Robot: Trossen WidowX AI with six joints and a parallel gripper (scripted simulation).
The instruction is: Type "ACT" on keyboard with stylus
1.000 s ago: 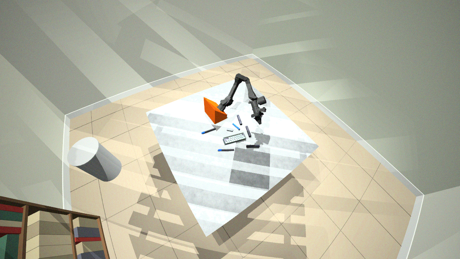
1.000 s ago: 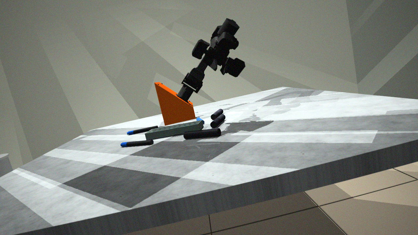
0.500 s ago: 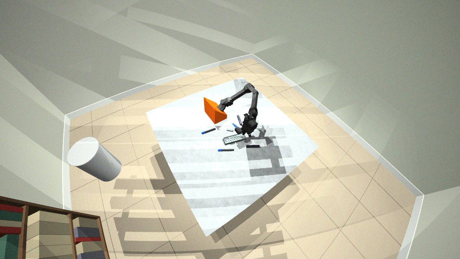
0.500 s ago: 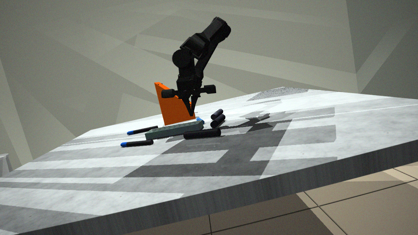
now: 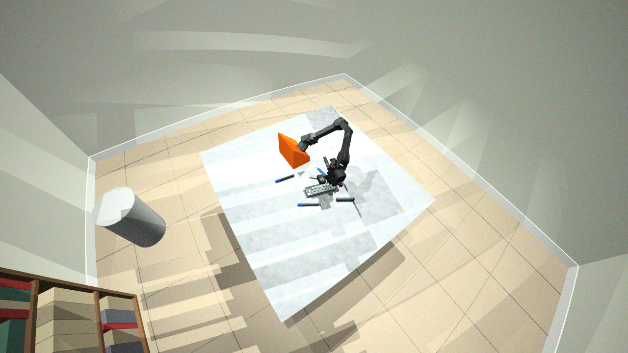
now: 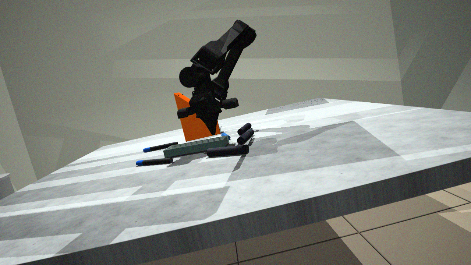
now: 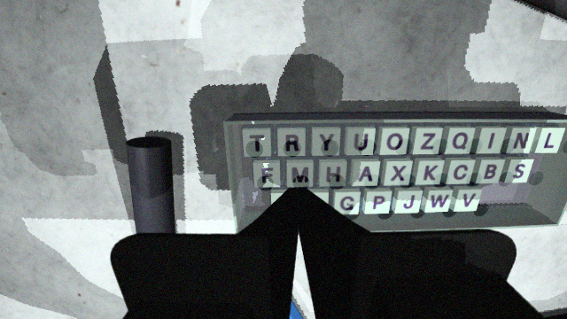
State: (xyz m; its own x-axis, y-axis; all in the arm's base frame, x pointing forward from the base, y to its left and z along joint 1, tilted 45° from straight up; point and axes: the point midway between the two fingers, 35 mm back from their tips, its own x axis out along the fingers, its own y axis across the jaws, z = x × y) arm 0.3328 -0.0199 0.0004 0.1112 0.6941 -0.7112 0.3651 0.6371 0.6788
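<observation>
Right now the blue stylus is 15 cm behind my gripper tip, 5 cm to the left of it and 3 cm below it. Also, from my gripper tip: stylus tip 18 cm behind, 5 cm to the left, 3 cm below.
</observation>
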